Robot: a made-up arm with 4 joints.
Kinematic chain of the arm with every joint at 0, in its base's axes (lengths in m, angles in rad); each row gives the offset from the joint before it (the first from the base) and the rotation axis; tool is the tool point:
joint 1: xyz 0 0 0.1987 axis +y
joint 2: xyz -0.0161 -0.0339 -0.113 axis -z
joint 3: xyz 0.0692 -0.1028 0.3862 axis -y
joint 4: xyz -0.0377 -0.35 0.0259 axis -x
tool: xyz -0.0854 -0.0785 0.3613
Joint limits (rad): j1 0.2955..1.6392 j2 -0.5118..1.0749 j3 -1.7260..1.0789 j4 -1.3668..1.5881
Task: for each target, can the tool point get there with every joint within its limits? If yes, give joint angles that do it. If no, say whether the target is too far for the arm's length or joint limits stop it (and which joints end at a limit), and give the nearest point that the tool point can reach.
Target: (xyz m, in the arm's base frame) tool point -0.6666 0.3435 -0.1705
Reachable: no: joint limits stop it (at a limit: joint 1, joint 2, joint 3) | nearest point -0.1786 0.0815 0.5574 | short by 0.915 m
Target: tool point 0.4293 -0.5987 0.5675
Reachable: yes | joints 1.0288 0.8428 -1.1138 0.2641
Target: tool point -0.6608 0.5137 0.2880
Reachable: no: joint limits stop it (at a limit: joint 1, joint 2, joint 3) | nearest point -0.3631 0.0836 0.6704 | short by 0.648 m
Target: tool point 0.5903 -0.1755 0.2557
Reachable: yes | joints 0.7999 -0.2145 -1.3460 0.8929
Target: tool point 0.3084 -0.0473 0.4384
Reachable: yes | joints 1.4972 0.6053 0.7862 1.3041
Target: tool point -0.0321 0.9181 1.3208
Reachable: no: too far | nearest point -0.0190 0.0549 0.8634 | short by 0.977 m
